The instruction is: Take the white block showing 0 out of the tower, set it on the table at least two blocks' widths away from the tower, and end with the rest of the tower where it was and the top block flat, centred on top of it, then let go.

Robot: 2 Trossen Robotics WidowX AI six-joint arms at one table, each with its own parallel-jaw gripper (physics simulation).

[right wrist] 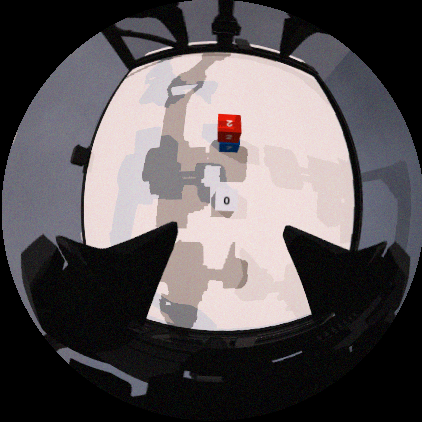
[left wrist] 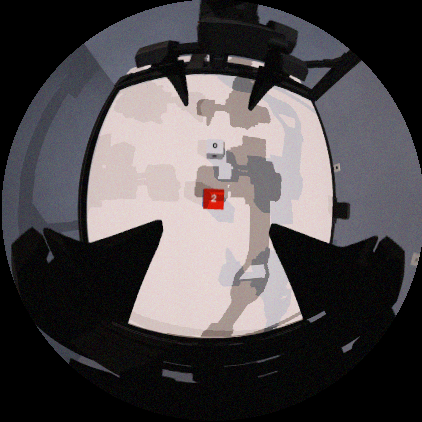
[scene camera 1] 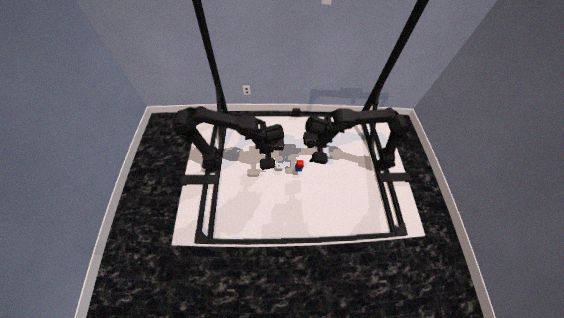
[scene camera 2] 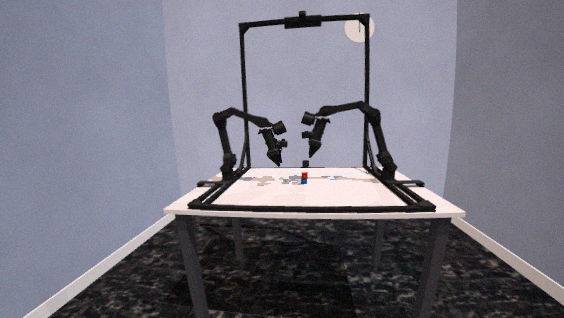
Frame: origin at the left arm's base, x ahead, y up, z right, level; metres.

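Seen in the pictures: left gripper, fingertip midpoint: (right wrist: pixel 235 48) (left wrist: pixel 217 227) (scene camera 1: pixel 309 153) (scene camera 2: pixel 309 156); right gripper, fingertip midpoint: (right wrist: pixel 232 229) (left wrist: pixel 218 105) (scene camera 1: pixel 273 158) (scene camera 2: pixel 280 164); left arm's base, link origin: (right wrist: pixel 224 45) (scene camera 1: pixel 381 165) (scene camera 2: pixel 388 178); right arm's base, link origin: (right wrist: pixel 215 342) (left wrist: pixel 217 65) (scene camera 1: pixel 213 166) (scene camera 2: pixel 228 179).
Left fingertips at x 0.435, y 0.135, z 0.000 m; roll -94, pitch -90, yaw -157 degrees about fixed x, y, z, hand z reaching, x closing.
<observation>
Pixels of each thing's top centre, then the offset from my left fingertips to it. "spot": a spot on its surface instead. Level surfaces: height alone.
- blue block, top centre: (right wrist: pixel 229 135) (scene camera 1: pixel 299 166) (scene camera 2: pixel 304 178) dy -0.125, dx +0.032, dz -0.003 m
- white table, surface height: dy -0.154 m
- black frame, surface spot: (scene camera 2: pixel 305 208) (scene camera 1: pixel 306 242) spot: dy -0.136, dx +0.025, dz -0.379 m
The white block showing 0 (scene camera 1: pixel 279 166) (left wrist: pixel 215 148) (right wrist: pixel 226 201) lies flat on the table, apart from the tower by roughly two block widths. The tower is a red block showing 2 (scene camera 1: pixel 300 163) (scene camera 2: pixel 304 175) (left wrist: pixel 213 198) (right wrist: pixel 229 123) on a blue block (scene camera 1: pixel 298 169) (scene camera 2: pixel 304 181) (right wrist: pixel 229 147). The red block looks flat and about centred. My left gripper (scene camera 1: pixel 319 159) (scene camera 2: pixel 313 155) (left wrist: pixel 217 227) is open and empty, above and to the right of the tower in scene camera 1. My right gripper (scene camera 1: pixel 267 164) (scene camera 2: pixel 278 164) (left wrist: pixel 218 105) (right wrist: pixel 232 229) is open and empty, raised on the white block's other side from the tower.
The white table (scene camera 1: pixel 300 215) (scene camera 2: pixel 280 199) bears a black frame (scene camera 1: pixel 300 240) (scene camera 2: pixel 305 208) along its edges, with uprights and a crossbar (scene camera 2: pixel 302 21) above. Arm shadows fall around the blocks. Both forearms reach inward over the table, with the grippers on either side of the blocks.
</observation>
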